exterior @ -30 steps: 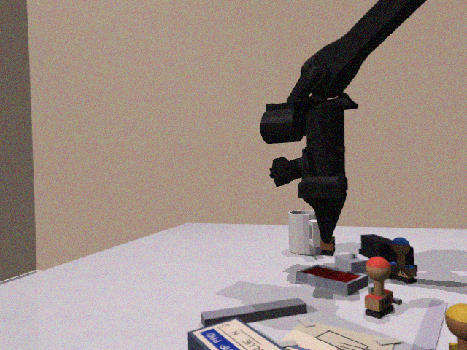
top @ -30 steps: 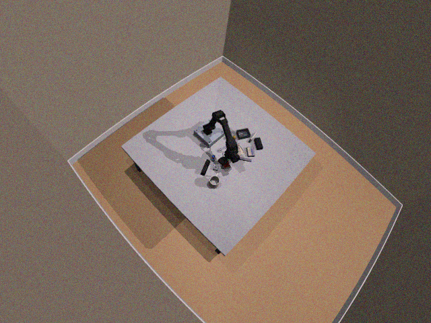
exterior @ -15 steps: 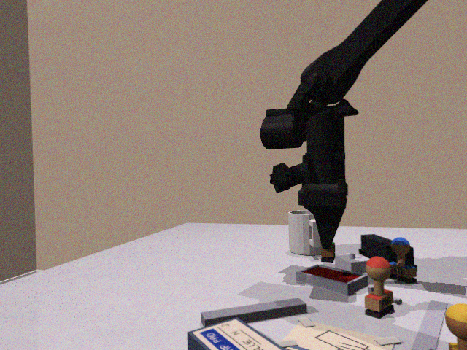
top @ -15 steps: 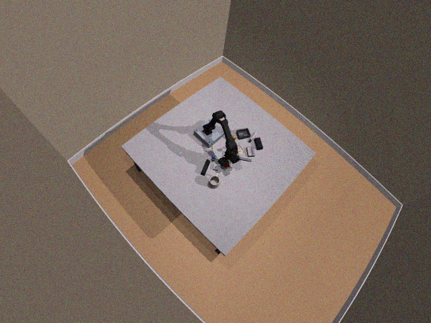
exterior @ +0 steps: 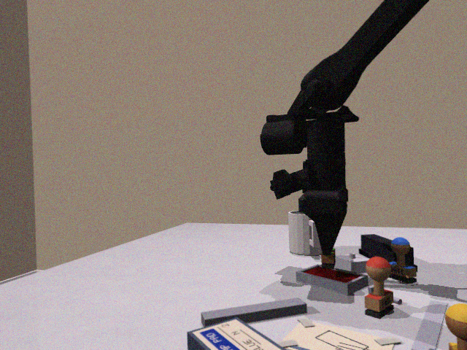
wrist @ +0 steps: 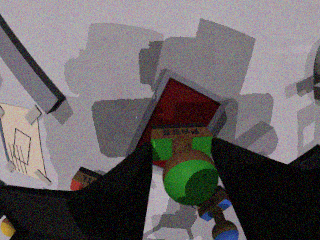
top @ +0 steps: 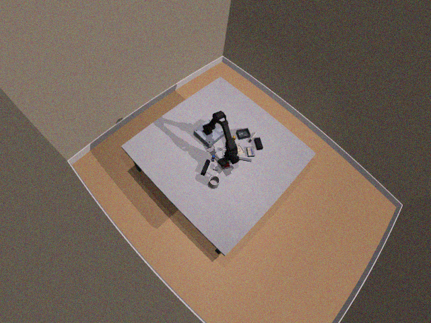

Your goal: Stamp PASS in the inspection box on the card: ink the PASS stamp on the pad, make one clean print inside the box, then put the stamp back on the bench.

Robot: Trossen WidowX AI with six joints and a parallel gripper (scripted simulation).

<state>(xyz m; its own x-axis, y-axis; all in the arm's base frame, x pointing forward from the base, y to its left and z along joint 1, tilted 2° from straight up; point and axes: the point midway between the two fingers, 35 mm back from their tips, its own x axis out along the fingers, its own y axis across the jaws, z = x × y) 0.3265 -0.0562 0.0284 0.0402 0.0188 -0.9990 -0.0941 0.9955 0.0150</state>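
Right now the ink pad is 4 cm below my gripper tip. From my gripper tip the other things lie so: green-knobbed stamp (right at my gripper tip); blue-knobbed stamp (10 cm behind, 6 cm to the right, 3 cm below); red-knobbed stamp (9 cm to the left, 8 cm behind, 3 cm below).
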